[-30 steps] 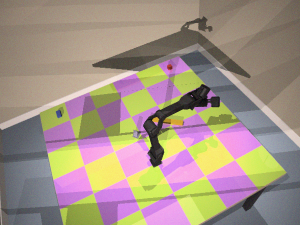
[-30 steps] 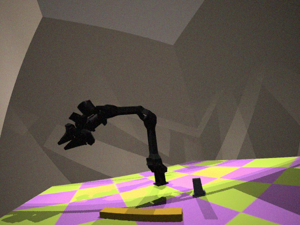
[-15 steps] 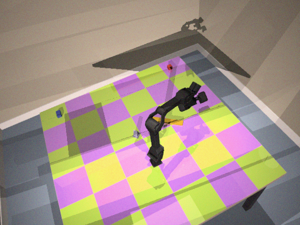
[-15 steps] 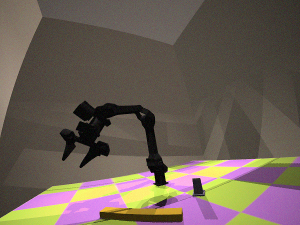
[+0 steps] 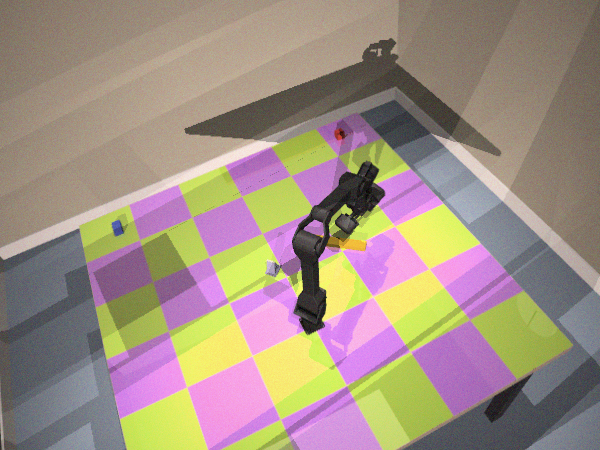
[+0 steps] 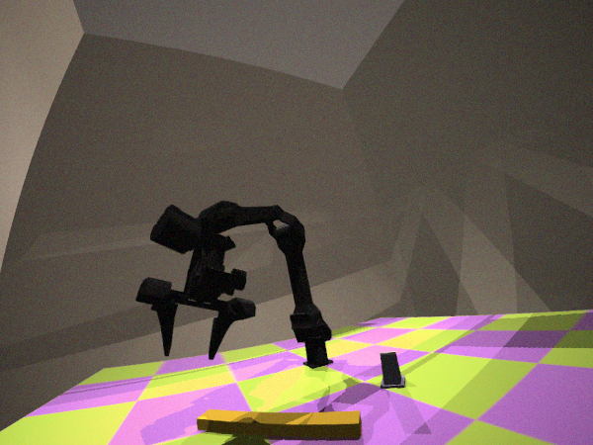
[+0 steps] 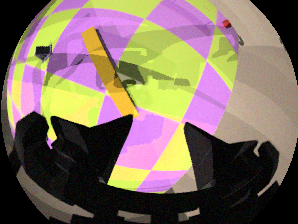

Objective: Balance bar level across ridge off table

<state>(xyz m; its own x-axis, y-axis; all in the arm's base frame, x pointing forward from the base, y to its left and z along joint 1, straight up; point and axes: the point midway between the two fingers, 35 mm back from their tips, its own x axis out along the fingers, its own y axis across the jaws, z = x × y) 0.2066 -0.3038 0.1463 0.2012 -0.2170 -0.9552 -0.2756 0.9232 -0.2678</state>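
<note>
Right now my gripper tip is 40 mm short of the orange bar, 110 mm to the right of it and 110 mm above it. Round my gripper tip: small blue block 530 mm ahead, 810 mm to the left, 110 mm below; small red cube 530 mm ahead, 190 mm to the right, 100 mm below.
</note>
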